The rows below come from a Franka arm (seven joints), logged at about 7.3 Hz.
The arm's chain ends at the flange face. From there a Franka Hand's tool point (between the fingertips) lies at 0.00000 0.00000 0.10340 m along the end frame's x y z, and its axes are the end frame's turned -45 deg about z.
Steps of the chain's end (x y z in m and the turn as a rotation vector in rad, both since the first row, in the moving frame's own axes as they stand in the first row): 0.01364 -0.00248 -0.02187 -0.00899 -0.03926 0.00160; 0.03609 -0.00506 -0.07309 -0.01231 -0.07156 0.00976; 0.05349 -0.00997 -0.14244 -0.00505 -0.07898 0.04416; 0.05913 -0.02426 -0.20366 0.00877 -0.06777 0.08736
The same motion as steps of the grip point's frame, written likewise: 0.00787 0.00568 -0.02195 0.02140 -0.03412 0.00160; 0.02299 0.01758 -0.07336 0.04190 -0.05931 0.00976; 0.03886 0.02524 -0.14276 0.05228 -0.05942 0.04416; 0.05490 0.01888 -0.20390 0.05412 -0.04172 0.08736
